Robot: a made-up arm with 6 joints. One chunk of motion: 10 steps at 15 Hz.
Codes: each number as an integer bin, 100 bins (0 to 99) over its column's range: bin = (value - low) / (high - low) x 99, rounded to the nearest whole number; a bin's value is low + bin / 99 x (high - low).
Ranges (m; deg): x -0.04..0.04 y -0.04..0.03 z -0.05..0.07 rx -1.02..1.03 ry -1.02..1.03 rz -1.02..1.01
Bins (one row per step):
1: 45 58 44 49 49 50
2: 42 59 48 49 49 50
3: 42 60 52 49 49 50
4: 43 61 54 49 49 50
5: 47 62 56 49 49 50
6: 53 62 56 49 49 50
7: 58 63 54 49 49 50
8: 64 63 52 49 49 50
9: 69 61 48 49 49 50
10: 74 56 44 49 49 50
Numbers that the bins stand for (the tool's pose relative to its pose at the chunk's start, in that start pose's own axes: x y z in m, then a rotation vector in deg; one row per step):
1: -0.0036 0.0010 0.0033 -0.01 -0.01 0.01
2: -0.0061 0.0017 0.0082 -0.01 -0.01 0.01
3: -0.0061 0.0024 0.0130 -0.01 -0.01 0.01
4: -0.0053 0.0031 0.0155 -0.01 -0.01 0.01
5: -0.0020 0.0038 0.0179 -0.01 -0.01 0.01
6: 0.0028 0.0038 0.0179 -0.01 -0.01 0.01
7: 0.0069 0.0045 0.0155 -0.01 -0.01 0.01
8: 0.0117 0.0045 0.0130 -0.01 -0.01 0.01
9: 0.0158 0.0031 0.0082 -0.01 -0.01 0.01
10: 0.0198 -0.0004 0.0033 -0.01 -0.01 0.01

